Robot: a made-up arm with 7 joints. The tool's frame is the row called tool. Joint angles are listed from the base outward.
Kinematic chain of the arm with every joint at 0, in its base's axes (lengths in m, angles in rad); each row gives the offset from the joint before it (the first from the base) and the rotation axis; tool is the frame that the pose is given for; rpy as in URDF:
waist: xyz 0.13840 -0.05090 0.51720 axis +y
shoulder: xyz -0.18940 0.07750 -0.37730 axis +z
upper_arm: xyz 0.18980 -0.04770 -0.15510 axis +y
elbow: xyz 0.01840 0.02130 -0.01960 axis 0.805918 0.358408 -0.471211
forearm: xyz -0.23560 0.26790 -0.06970 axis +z
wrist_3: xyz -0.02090 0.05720 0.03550 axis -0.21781 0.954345 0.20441
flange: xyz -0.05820 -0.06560 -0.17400 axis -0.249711 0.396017 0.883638
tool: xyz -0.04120 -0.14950 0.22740 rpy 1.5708 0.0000 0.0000
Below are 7 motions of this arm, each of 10 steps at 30 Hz.
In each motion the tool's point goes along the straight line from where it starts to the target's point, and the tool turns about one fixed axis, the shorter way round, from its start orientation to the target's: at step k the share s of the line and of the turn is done. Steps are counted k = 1, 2, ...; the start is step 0. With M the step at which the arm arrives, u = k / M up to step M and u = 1 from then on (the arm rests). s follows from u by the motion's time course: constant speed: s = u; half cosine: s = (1 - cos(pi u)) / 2; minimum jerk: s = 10 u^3 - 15 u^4 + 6 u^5.
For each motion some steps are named. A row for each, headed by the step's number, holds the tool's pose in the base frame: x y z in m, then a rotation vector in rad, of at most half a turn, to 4 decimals.
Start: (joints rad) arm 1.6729 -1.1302 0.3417 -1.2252 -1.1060 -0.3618 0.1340
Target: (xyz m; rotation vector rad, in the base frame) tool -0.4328 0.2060 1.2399 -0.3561 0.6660 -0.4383
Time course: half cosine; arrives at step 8
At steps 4, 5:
4: -0.4823 0.2016 1.1473 -0.2821 0.6321 -0.5024
5: -0.4634 0.2033 1.1827 -0.3105 0.6452 -0.4780

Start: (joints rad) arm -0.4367 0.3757 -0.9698 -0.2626 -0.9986 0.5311 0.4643
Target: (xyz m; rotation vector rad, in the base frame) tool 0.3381 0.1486 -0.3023 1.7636 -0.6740 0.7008
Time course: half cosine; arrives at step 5
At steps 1, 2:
1: 0.3181 0.1471 -0.3012 1.7031 -0.5787 0.7298
2: 0.3236 0.1475 -0.3015 1.7200 -0.6050 0.7220

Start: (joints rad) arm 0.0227 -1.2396 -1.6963 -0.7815 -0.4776 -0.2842 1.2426
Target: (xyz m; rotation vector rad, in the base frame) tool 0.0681 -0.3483 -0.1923 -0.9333 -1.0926 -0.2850
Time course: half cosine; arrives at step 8
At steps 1, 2, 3, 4, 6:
1: 0.1362 -0.3006 -0.1982 -0.6376 -0.8385 -0.4780
2: 0.1285 -0.3060 -0.1975 -0.6711 -0.8677 -0.4575
3: 0.1170 -0.3140 -0.1965 -0.7211 -0.9112 -0.4262
4: 0.1035 -0.3235 -0.1954 -0.7800 -0.9620 -0.3884
6: 0.0785 -0.3410 -0.1932 -0.8885 -1.0547 -0.3160

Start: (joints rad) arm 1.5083 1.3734 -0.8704 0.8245 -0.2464 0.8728 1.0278
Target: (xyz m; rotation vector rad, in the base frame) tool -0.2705 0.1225 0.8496 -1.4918 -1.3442 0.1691
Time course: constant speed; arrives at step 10
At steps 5, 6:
5: -0.3127 0.1409 0.8575 -1.3601 -1.5429 -0.1518
6: -0.3043 0.1372 0.8559 -1.3891 -1.5054 -0.0872

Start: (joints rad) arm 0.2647 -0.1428 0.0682 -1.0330 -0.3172 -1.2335 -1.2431
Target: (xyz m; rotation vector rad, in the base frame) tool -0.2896 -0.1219 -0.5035 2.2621 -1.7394 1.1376
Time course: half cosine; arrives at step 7
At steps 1, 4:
1: -0.3414 -0.1602 -0.4729 1.9345 -1.6913 1.1132
4: -0.3108 -0.1376 -0.4910 2.1266 -1.7227 1.1297

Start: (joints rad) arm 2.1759 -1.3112 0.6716 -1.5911 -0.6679 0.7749 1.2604
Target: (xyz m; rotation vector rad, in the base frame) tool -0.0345 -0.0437 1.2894 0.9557 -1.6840 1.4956
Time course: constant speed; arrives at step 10
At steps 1, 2, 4, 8, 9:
1: -0.2178 -0.0077 1.2078 0.7039 -1.7859 1.6187
2: -0.1974 -0.0117 1.2169 0.7327 -1.7754 1.6057
4: -0.1567 -0.0197 1.2350 0.7897 -1.7538 1.5792
8: -0.0752 -0.0357 1.2713 0.9012 -1.7080 1.5241
9: -0.0549 -0.0397 1.2803 0.9286 -1.6961 1.5099

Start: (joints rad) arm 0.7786 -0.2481 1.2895 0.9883 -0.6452 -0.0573 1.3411
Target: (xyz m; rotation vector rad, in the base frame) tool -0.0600 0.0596 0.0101 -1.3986 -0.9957 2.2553
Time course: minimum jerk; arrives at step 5
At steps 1, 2, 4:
1: -0.0597 0.0752 0.0166 -1.1505 -1.0035 2.4199
2: -0.0598 0.0709 0.0148 -1.2204 -1.0023 2.3767
4: -0.0600 0.0606 0.0105 -1.3838 -0.9965 2.2660

